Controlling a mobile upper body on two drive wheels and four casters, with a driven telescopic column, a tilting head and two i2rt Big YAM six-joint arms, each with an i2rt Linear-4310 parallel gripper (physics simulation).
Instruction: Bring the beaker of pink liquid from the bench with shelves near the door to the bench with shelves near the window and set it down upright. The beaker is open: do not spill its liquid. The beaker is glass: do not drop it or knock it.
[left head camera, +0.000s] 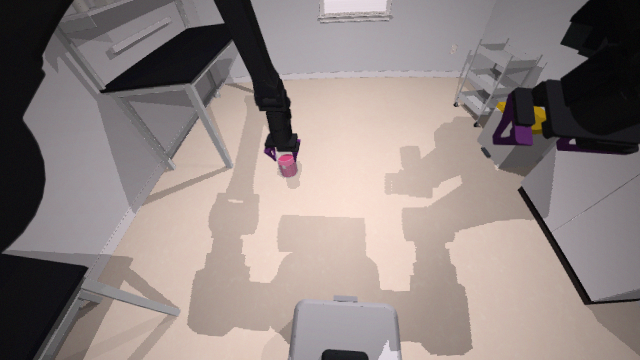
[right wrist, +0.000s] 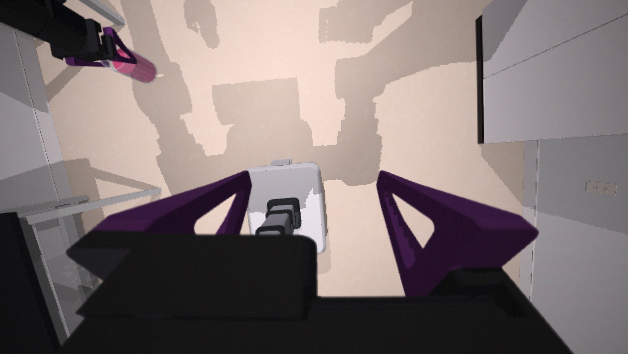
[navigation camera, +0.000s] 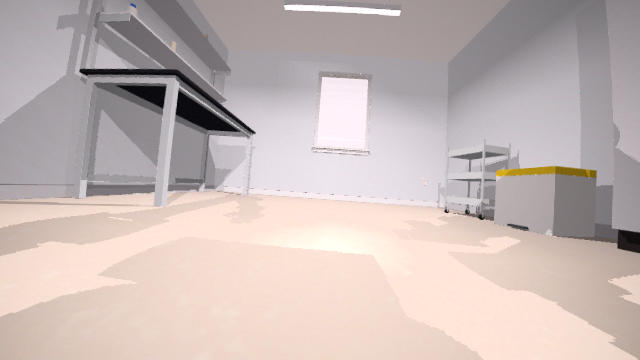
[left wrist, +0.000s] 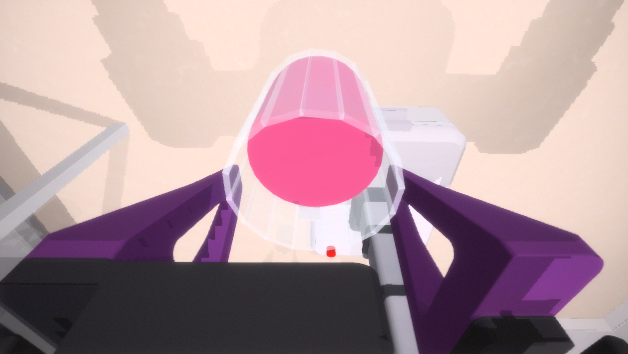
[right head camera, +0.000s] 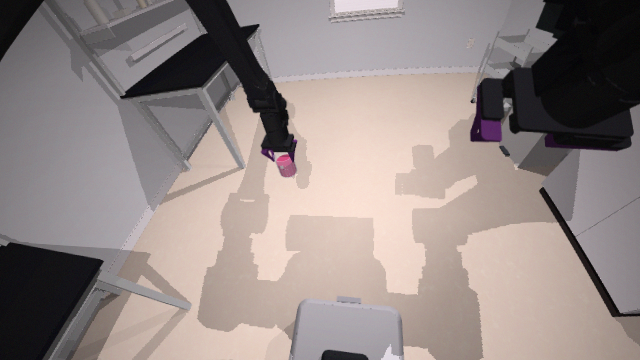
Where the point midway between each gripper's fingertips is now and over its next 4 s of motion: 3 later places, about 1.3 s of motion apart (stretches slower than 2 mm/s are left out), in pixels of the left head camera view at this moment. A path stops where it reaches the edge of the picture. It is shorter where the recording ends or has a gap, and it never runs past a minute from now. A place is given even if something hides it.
My left gripper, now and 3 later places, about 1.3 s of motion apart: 285, 160; 300, 101; 318, 36; 322, 19
My right gripper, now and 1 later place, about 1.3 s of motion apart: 525, 143; 439, 42
